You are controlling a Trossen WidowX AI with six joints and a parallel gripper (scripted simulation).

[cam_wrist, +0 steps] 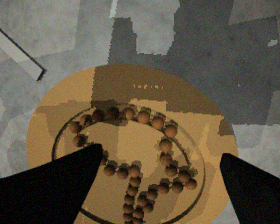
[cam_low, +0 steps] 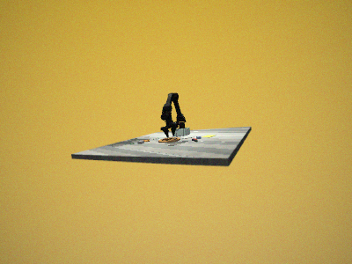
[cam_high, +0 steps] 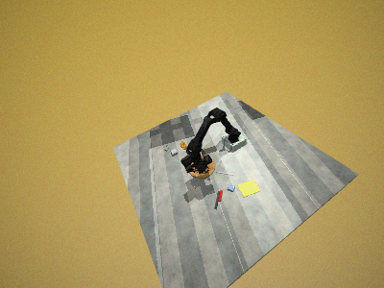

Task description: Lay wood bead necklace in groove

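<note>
Right now my gripper tip is 30 mm past the round bead board, 50 mm to the left of it and 30 mm above it. From my gripper tip the other things lie so: thin grey stick (150 mm behind, 80 mm to the left, 40 mm below); then red-handled tool (30 mm behind, 220 mm to the left, 30 mm below); then small blue block (130 mm behind, 200 mm to the left, 30 mm below).
</note>
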